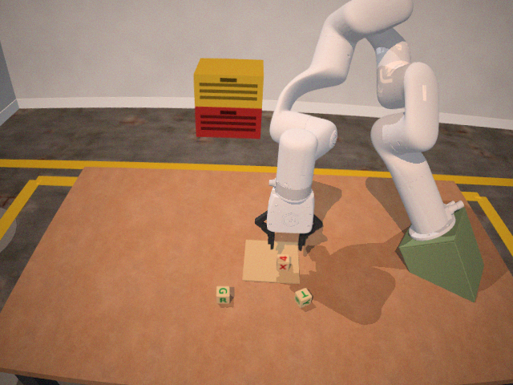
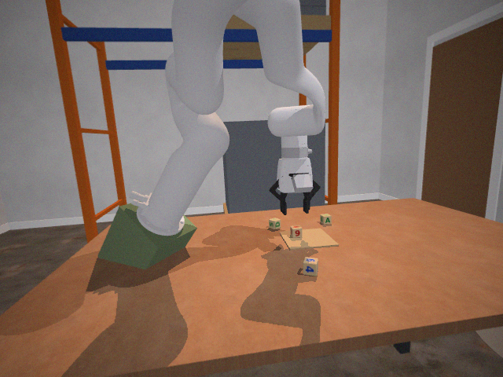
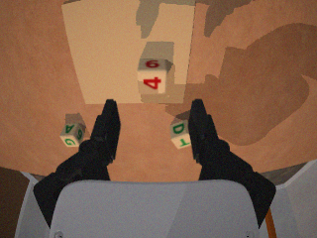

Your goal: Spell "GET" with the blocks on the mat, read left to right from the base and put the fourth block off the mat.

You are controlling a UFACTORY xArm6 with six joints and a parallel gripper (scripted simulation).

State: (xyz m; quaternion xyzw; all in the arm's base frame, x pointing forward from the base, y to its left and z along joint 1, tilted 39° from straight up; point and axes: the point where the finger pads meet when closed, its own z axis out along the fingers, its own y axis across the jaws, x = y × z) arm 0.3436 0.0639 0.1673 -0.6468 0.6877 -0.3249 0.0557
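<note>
The red-lettered block is 8 cm below my hand. Also, from my hand: tan mat 3 cm ahead, 2 cm to the right, 9 cm below; then g block 16 cm ahead, 8 cm to the left, 8 cm below; then t block 2 cm behind, 11 cm to the left, 8 cm below.
</note>
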